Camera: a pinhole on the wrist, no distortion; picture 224 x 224 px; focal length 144.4 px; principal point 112.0 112.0 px. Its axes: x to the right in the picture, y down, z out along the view. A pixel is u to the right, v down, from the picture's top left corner.
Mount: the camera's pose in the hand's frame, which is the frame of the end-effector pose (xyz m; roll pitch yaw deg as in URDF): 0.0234 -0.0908 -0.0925 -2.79 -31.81 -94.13
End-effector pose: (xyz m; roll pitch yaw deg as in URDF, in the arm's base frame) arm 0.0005 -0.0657 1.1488 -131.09 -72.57 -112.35
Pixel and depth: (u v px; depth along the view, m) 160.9 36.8 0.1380
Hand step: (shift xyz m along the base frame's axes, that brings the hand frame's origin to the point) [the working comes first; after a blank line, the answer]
In the camera's frame: 0.0467 -0.0719 0.1380

0.0737 -0.0131 -0.0359
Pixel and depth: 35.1 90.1 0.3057
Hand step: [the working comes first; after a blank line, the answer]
In the camera's frame: -0.1628 -0.0464 0.3057

-0.1496 -0.1634 -0.0510
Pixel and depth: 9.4 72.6 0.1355
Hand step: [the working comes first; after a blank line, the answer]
In the camera's frame: -0.0963 -0.0370 0.1355

-0.0701 -0.0051 -0.0054
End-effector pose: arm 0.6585 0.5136 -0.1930 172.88 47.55 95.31
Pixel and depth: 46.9 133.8 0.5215
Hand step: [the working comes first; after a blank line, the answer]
In the camera's frame: -0.2351 0.0787 0.5215

0.3978 0.0165 -0.2371
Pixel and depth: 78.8 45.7 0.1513
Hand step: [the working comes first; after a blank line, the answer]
In the camera's frame: -0.0348 -0.0695 0.1513

0.0297 -0.0307 0.0108
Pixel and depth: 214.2 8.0 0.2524
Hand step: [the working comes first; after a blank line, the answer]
In the camera's frame: 0.1786 -0.1818 0.2524

-0.0391 -0.2757 -0.0493
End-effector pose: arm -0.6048 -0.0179 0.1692 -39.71 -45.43 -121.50
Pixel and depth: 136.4 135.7 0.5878
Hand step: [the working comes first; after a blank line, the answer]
In the camera's frame: 0.0993 0.0965 0.5878

0.3689 -0.1340 0.3076
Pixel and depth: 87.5 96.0 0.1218
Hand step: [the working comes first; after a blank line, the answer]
In the camera's frame: -0.0207 -0.0135 0.1218

-0.0111 -0.0063 0.0196
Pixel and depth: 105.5 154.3 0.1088
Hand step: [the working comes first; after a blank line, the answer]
In the camera's frame: -0.0049 0.0319 0.1088

-0.0409 -0.0132 0.0588
